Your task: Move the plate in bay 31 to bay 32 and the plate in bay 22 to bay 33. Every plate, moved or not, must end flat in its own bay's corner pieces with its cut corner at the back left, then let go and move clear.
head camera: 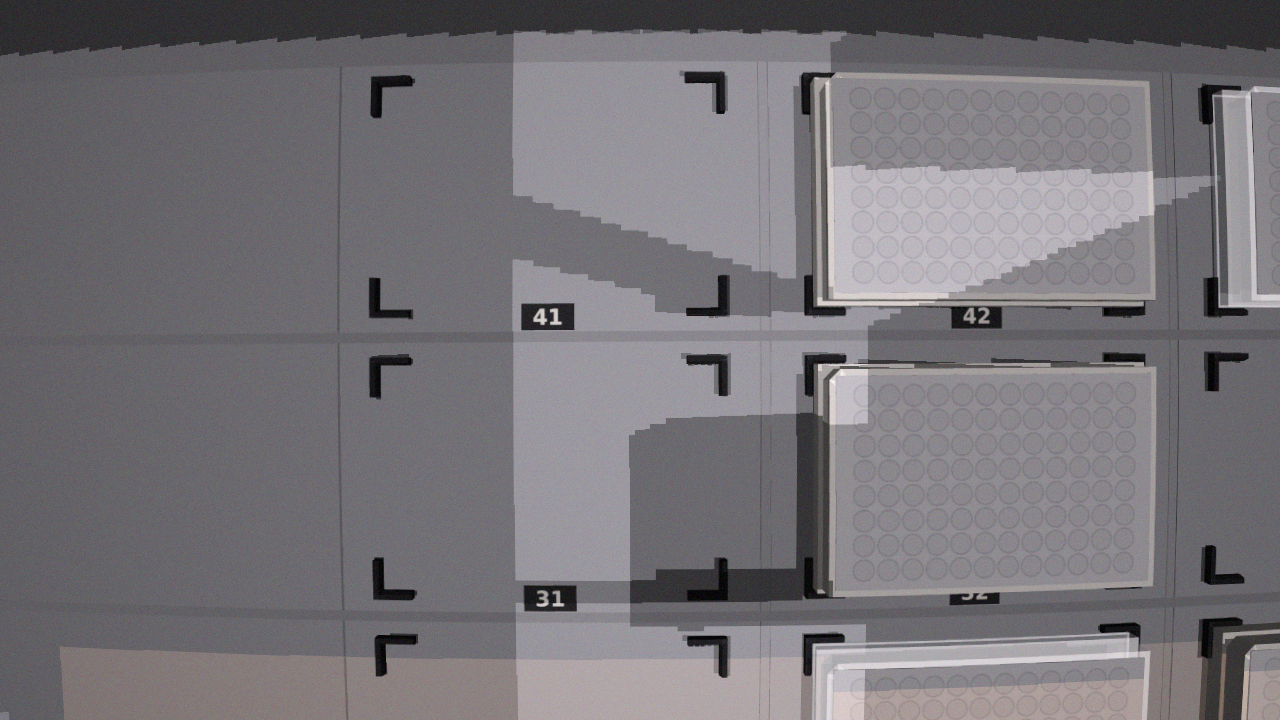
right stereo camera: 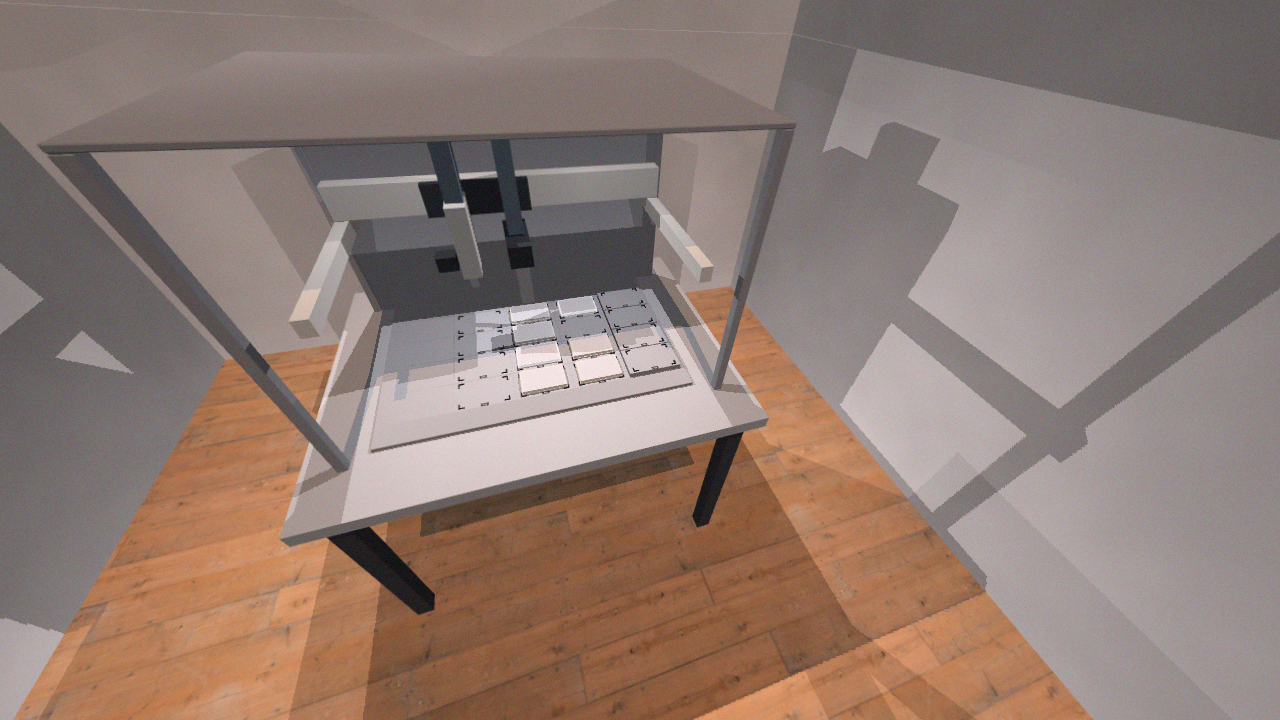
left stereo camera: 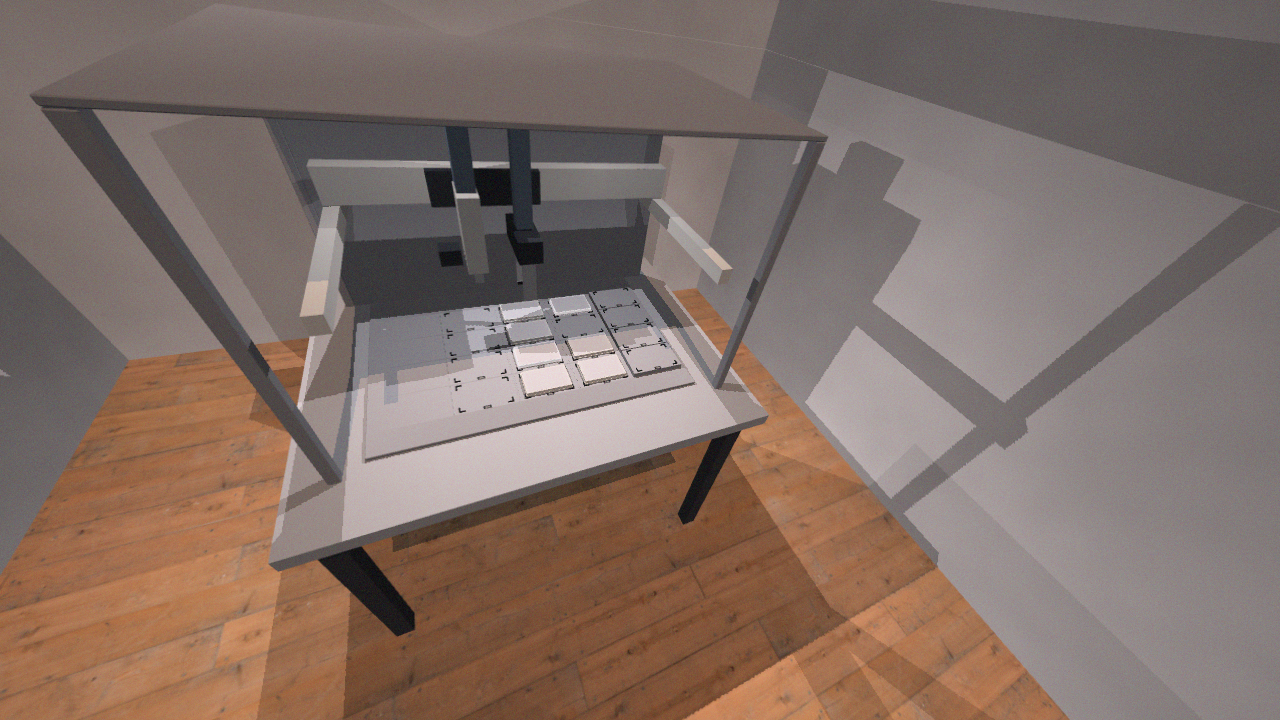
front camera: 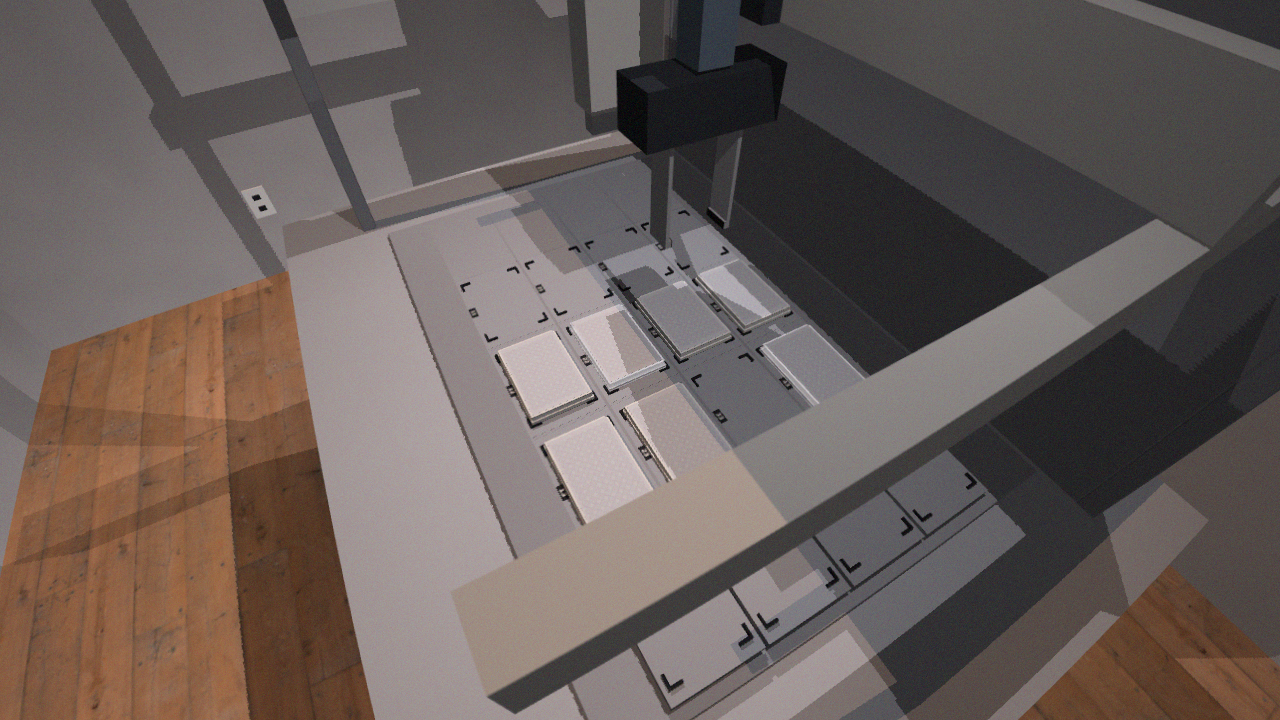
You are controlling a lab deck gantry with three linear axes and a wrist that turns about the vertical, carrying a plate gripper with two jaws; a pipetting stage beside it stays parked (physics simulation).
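Frame: origin at the robot's base, x up, y left, z back, level; centimetres.
Where they show: gripper, fingertip midpoint: (right stereo camera: 526,293) (left stereo camera: 526,291) (front camera: 689,230); robot's base, origin of the base link: (right stereo camera: 459,408) (left stereo camera: 460,411) (front camera: 463,286).
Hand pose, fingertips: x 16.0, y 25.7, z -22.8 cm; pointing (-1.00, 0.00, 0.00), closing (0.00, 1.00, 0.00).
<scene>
Things, the pixels of their top centre, and the offset from my fingertips. "spot": a spot on its surface instead.
- bay 32, surface spot: (head camera: 984,483) (front camera: 679,312) (left stereo camera: 527,330) (right stereo camera: 531,331) spot: dy -0.1, dx -14.5, dz +0.5 cm
- Bay 31, surface spot: (head camera: 447,483) spot: dy -0.2, dx -16.0, dz +20.3 cm
- bay 22, surface spot: (head camera: 989,689) spot: dy -7.7, dx -14.5, dz +0.1 cm
- Bay 33, surface spot: (front camera: 742,394) (left stereo camera: 575,326) (right stereo camera: 579,327) spot: dy -0.1, dx -16.0, dz -15.0 cm
- bay 42, surface spot: (head camera: 989,188) (front camera: 741,289) spot: dy +10.6, dx -14.5, dz +0.2 cm
- bay 12, surface spot: (front camera: 546,376) spot: dy -21.4, dx -14.5, dz -1.1 cm
- bay 13, surface spot: (front camera: 597,465) spot: dy -21.4, dx -14.6, dz -15.9 cm
- bay 23, surface spot: (front camera: 675,429) spot: dy -11.0, dx -14.6, dz -16.1 cm
- bay 43, surface spot: (front camera: 812,362) spot: dy +10.5, dx -14.6, dz -16.1 cm
The plate in bay 32 (front camera: 682,317) (head camera: 984,483) (left stereo camera: 529,332) (right stereo camera: 534,332) lies flat within its corner pieces, its cut corner at the back left in the head view. Bay 31 (head camera: 447,483) holds no plate. The plate in bay 22 (front camera: 619,349) (head camera: 989,689) (left stereo camera: 536,356) (right stereo camera: 537,356) sits in its bay; its front part is cut off in the head view. Bay 33 (front camera: 742,394) (left stereo camera: 581,324) (right stereo camera: 586,327) is empty. My gripper (front camera: 691,232) (left stereo camera: 525,284) (right stereo camera: 526,284) is open and empty, its two jaws raised above the deck towards the back. It does not show in the head view.
Plates stand in bay 42 (front camera: 742,293) (head camera: 989,188), bay 12 (front camera: 546,376), bay 13 (front camera: 597,465), bay 23 (front camera: 675,429) and bay 43 (front camera: 812,362). The parked pipetting stage (left stereo camera: 471,234) (right stereo camera: 462,241) hangs left of the gripper. A pale side rail (front camera: 832,429) crosses the front view.
</scene>
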